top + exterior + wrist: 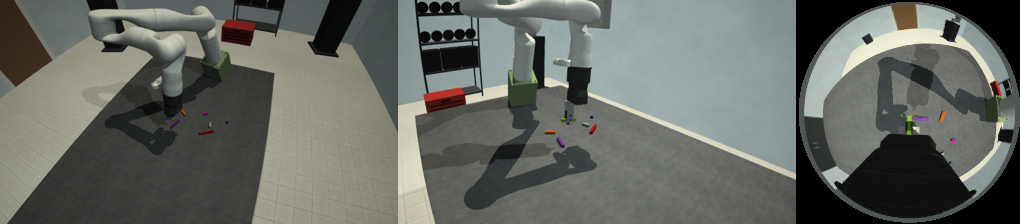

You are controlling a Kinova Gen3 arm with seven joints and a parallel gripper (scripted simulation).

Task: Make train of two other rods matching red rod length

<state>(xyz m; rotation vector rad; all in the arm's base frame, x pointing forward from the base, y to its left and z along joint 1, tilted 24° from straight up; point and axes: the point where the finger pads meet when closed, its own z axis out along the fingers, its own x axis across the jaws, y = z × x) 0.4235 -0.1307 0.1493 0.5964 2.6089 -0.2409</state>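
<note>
Right now the magenta rod is 120 mm behind my hand, 150 mm to the left of it and 110 mm below it. From my hand the other things lie so: lime rod 10 mm below; then purple rod 40 mm behind, 110 mm below; then orange rod 120 mm behind, 30 mm to the left, 110 mm below.
</note>
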